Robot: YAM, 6 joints.
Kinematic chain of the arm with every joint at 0, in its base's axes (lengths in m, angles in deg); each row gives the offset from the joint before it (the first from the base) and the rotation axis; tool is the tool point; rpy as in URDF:
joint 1: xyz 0 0 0.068 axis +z
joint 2: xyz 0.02 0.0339 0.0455 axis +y
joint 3: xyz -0.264 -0.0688 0 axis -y
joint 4: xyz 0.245 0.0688 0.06 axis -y
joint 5: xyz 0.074 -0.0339 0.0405 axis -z
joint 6: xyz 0.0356 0 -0.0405 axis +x
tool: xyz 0 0 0 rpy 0 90 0
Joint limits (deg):
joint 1: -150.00..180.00
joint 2: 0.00..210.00
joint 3: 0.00..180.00
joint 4: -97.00..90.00
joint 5: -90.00..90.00
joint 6: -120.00..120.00
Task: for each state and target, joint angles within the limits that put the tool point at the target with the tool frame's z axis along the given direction. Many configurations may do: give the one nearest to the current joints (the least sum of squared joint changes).
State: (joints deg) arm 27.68 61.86 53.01 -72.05 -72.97 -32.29
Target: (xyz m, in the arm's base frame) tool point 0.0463 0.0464 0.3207 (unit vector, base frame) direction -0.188 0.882 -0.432
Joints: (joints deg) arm 15.80 41.78 56.43 -96.83 -64.15 -32.29
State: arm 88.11 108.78 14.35 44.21 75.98 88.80
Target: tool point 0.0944 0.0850 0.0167 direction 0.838 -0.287 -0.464
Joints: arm 55.86 120.41 0.12 56.94 58.73 88.80
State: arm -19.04 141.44 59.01 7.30 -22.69 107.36
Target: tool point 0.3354 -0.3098 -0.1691 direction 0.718 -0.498 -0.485
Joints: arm -43.31 177.62 91.75 56.57 -7.48 107.36
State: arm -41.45 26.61 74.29 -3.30 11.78 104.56
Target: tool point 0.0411 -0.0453 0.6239 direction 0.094 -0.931 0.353
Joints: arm -17.85 56.66 106.82 -6.88 59.01 104.56
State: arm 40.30 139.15 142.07 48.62 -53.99 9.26
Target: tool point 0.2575 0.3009 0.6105 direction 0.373 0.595 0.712
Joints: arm 48.88 121.50 157.86 9.40 -6.34 9.26
